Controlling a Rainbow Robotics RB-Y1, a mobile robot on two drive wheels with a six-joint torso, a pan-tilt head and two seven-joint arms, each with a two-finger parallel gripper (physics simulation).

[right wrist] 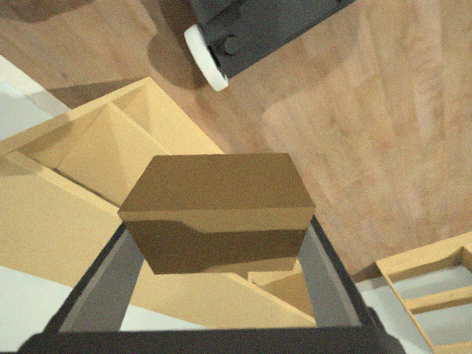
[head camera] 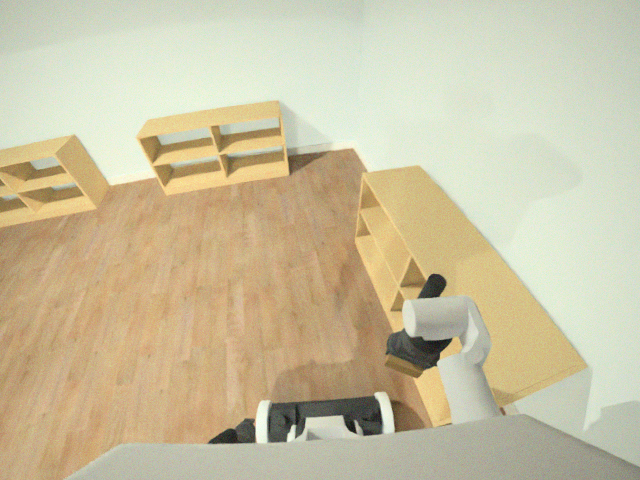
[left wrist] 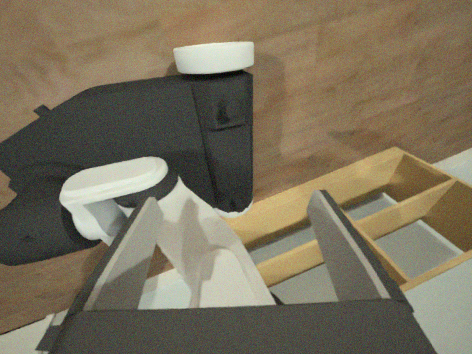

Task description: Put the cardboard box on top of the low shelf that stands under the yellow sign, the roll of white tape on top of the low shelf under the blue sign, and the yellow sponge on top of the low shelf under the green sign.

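Where they show: left gripper, fingertip midpoint: (head camera: 250,439) (left wrist: 234,202); right gripper, fingertip midpoint: (right wrist: 222,217) (head camera: 405,358); robot's base, origin of the base link: (right wrist: 275,14).
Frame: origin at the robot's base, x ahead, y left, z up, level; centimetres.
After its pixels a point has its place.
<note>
The cardboard box (head camera: 403,365) {y -20.5, x 4.3, z 78.0 cm} (right wrist: 218,215) {y -20.9, x 4.3, z 78.0 cm} is between the fingers of my right gripper (head camera: 413,356) {y -22.1, x 6.4, z 76.1 cm} (right wrist: 222,217) {y -22.1, x 6.4, z 76.1 cm}, which is shut on it. In the head camera the box is beside the front of the near low shelf (head camera: 465,248) {y -65.6, x 52.9, z 61.1 cm} at the right. My left gripper (left wrist: 234,202) {y 22.0, x -8.1, z 54.7 cm} is open and empty in the left wrist view. A second low shelf (head camera: 209,117) {y 83.3, x 213.1, z 61.1 cm} stands against the far wall, and a third low shelf (head camera: 85,170) {y 212.7, x 196.5, z 32.1 cm} is at the left edge. All three shelf tops show no objects. The signs, the white tape and the yellow sponge do not show.
My wheeled base (head camera: 324,410) {y -0.1, x 3.2, z 19.1 cm} (left wrist: 220,135) {y 9.1, x -2.7, z 19.1 cm} (right wrist: 250,35) {y -11.7, x 0.6, z 19.1 cm} stands on the wooden floor (head camera: 222,289) {y 62.4, x 79.3, z 0.1 cm}, close to the near shelf's open front. White walls (head camera: 206,62) {y 81.0, x 237.4, z 99.1 cm} meet in a corner behind the shelves. Part of another shelf (right wrist: 421,320) shows at the lower right of the right wrist view.
</note>
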